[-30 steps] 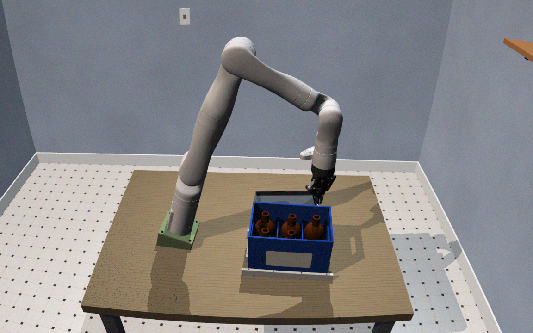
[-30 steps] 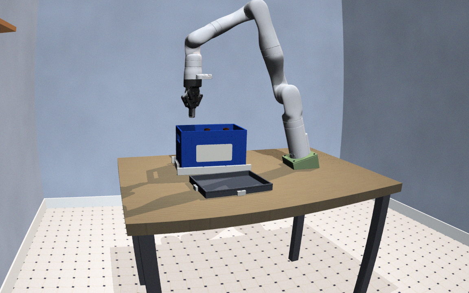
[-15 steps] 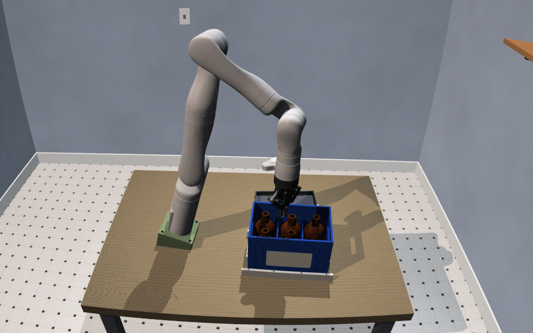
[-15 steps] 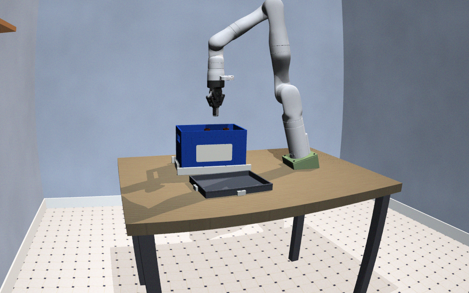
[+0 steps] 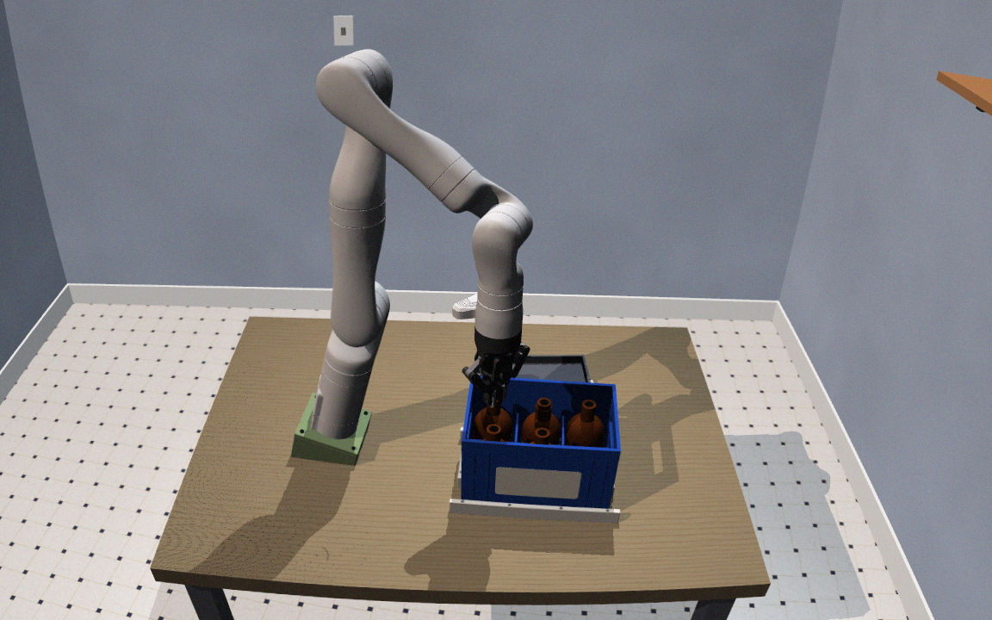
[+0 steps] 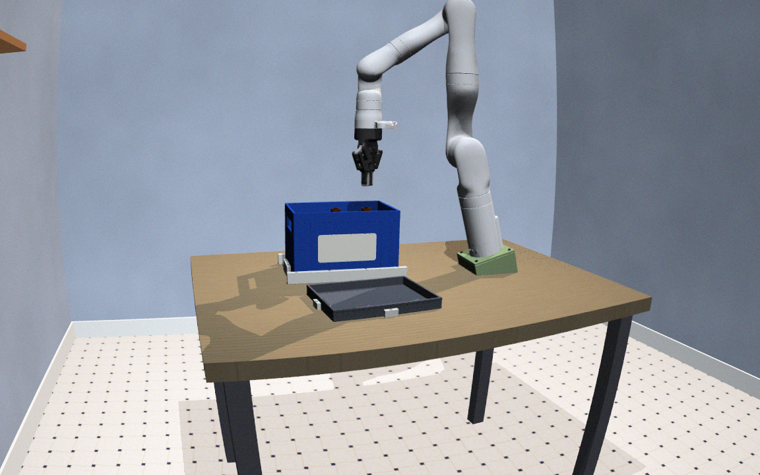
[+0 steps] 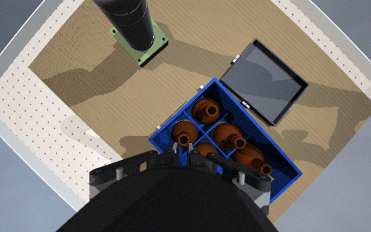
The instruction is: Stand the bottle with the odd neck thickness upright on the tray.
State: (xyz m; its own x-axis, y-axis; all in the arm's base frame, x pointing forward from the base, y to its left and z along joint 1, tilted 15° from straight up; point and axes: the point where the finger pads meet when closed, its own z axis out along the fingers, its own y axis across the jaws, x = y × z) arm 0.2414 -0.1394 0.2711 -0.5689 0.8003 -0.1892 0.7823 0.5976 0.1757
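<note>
Right now my hand is 90 mm short of the blue crate, 30 mm to the right of it and 160 mm above it. Round my hand: dark grey tray: 120 mm ahead, 300 mm to the left, 230 mm below.
</note>
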